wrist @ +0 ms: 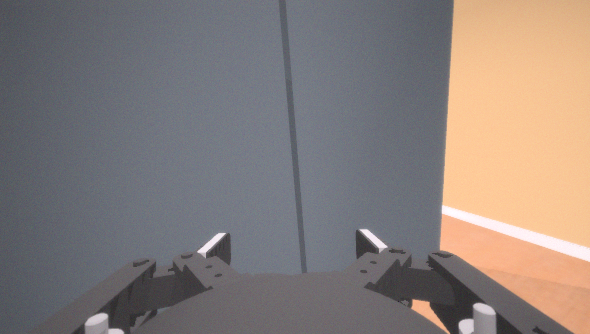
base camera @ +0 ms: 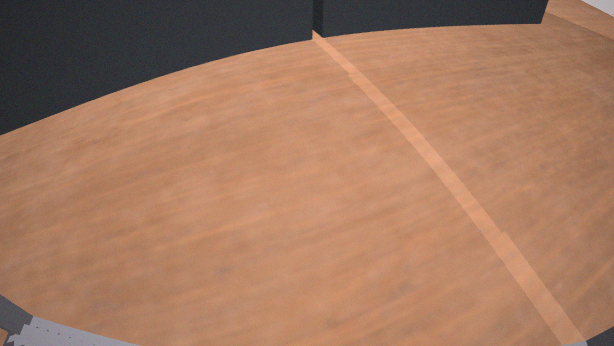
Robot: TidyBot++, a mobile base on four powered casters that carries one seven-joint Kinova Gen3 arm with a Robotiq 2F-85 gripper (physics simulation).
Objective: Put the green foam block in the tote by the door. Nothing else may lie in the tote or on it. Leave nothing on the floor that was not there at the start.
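Places are measured from the arm's base along level axes (x right, y back, z down), in metres.
Pixels of known places: gripper, fingertip midpoint: (wrist: 293, 245).
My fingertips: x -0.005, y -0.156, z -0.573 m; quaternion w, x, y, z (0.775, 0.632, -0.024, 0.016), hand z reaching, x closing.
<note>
Behind a point stands the place of what it marks.
My gripper (wrist: 293, 245) @(z -0.573, x -0.005, y -0.156 m) is open, with its two fingers wide apart and no object between them. It is in front of a large dark blue-grey upright surface in the wrist view. The green foam block, the tote and the door do not show in the base camera view or the wrist view.
The dark upright panel (base camera: 150, 35) @(z 0.298, x -0.325, y -0.686 m) (wrist: 150, 125) @(z -0.677, x -0.400, y -0.649 m) spans the far side of the wooden floor (base camera: 250, 190) @(z 0.397, x -0.080, y -0.398 m) (wrist: 525, 270) @(z 0.397, x 1.401, y -1.269 m); its right edge shows in both views. Beyond it on the right stands a tan wall (wrist: 520, 110) @(z -0.599, x 1.676, y -1.703 m) with a white baseboard (wrist: 520, 232) @(z 0.342, x 1.704, y -1.615 m).
</note>
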